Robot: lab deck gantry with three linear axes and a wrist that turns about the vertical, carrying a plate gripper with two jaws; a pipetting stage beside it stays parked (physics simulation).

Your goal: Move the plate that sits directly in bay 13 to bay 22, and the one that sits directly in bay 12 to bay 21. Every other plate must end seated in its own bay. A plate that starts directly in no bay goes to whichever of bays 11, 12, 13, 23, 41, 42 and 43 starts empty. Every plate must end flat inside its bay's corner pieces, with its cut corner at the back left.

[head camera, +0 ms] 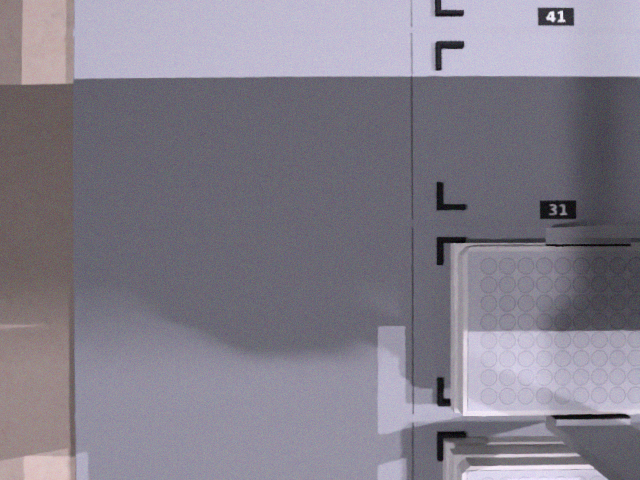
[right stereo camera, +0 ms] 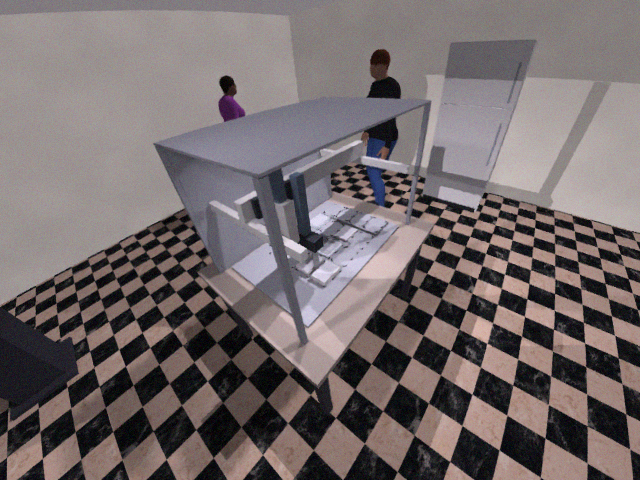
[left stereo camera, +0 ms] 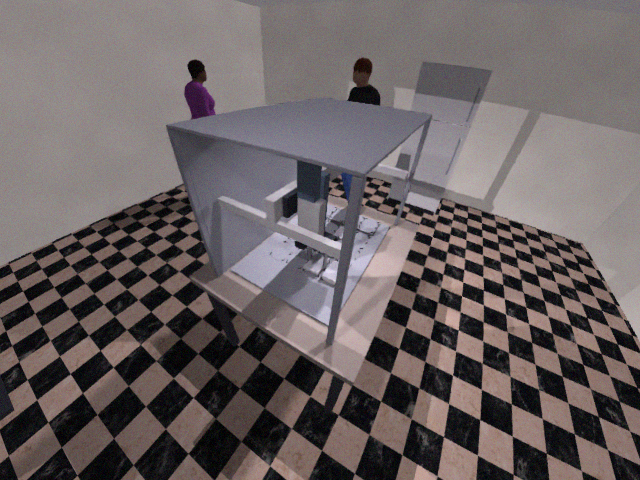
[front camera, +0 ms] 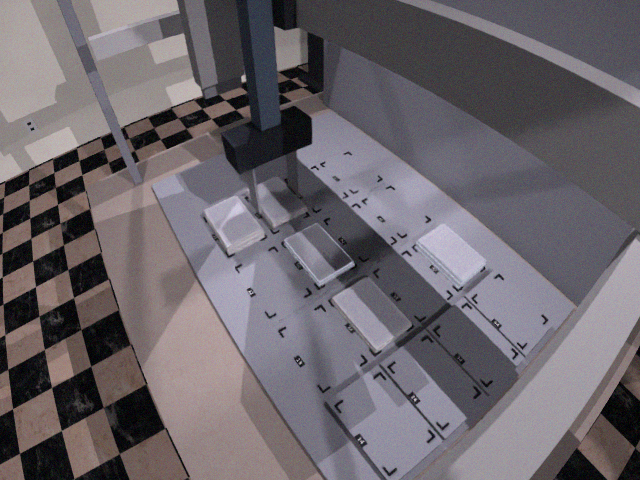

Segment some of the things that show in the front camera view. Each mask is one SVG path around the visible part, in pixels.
The gripper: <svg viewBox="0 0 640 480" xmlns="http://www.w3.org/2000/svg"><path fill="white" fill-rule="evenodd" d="M296 106L281 110L281 124L261 131L251 121L221 133L226 159L239 174L246 172L251 203L259 214L263 213L263 209L260 207L255 167L286 155L287 187L296 196L299 196L296 150L312 144L312 118Z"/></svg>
A white stack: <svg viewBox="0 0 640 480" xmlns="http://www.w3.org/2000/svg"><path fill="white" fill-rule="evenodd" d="M238 196L233 196L204 210L206 219L227 252L265 234L262 227Z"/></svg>
